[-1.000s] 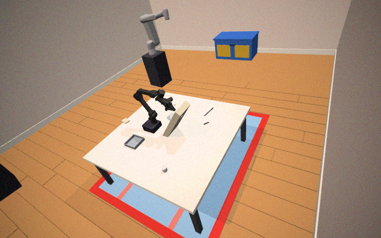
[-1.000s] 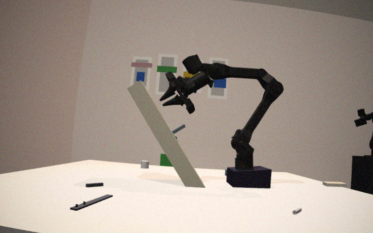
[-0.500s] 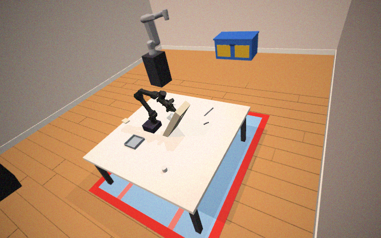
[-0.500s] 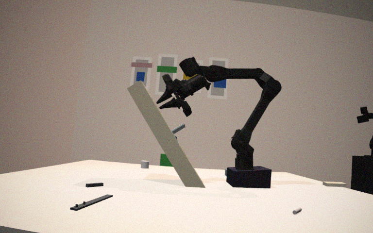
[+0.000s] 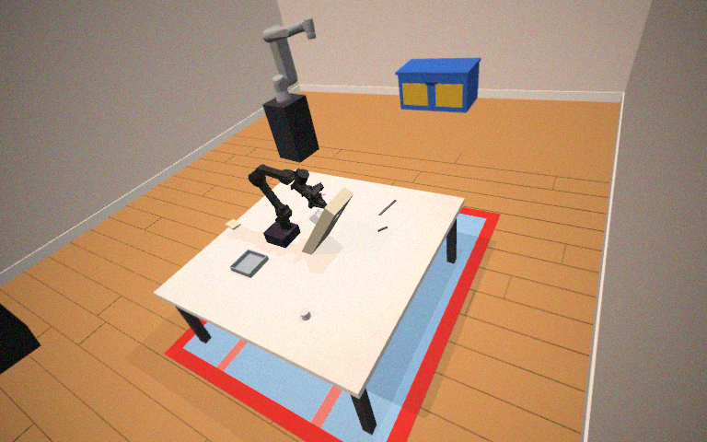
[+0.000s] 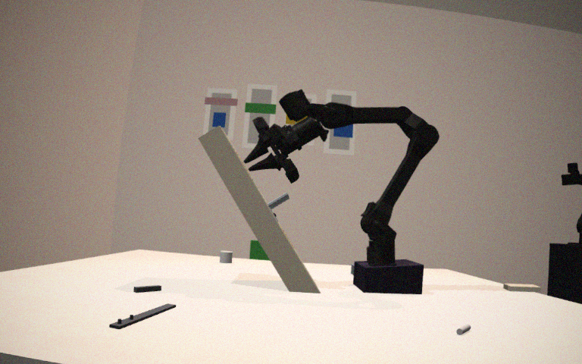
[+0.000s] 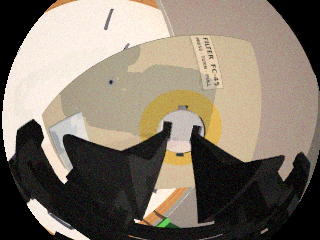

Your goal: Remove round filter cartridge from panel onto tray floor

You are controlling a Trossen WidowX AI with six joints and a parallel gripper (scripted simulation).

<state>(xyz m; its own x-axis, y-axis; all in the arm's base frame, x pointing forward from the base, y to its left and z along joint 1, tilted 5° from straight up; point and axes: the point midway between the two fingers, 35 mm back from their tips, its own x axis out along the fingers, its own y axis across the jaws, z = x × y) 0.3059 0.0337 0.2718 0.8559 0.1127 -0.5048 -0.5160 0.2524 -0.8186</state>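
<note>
Now: gripper tip 2 cm short of the round filter cartridge and 1 cm above it. The rest, counted from my gripper tip: grey tray 38 cm behind, 33 cm to the right, 28 cm below; then dark block 29 cm below, 25 cm to the left, 13 cm ahead; then white pin 44 cm behind, 37 cm to the left, 29 cm below.
</note>
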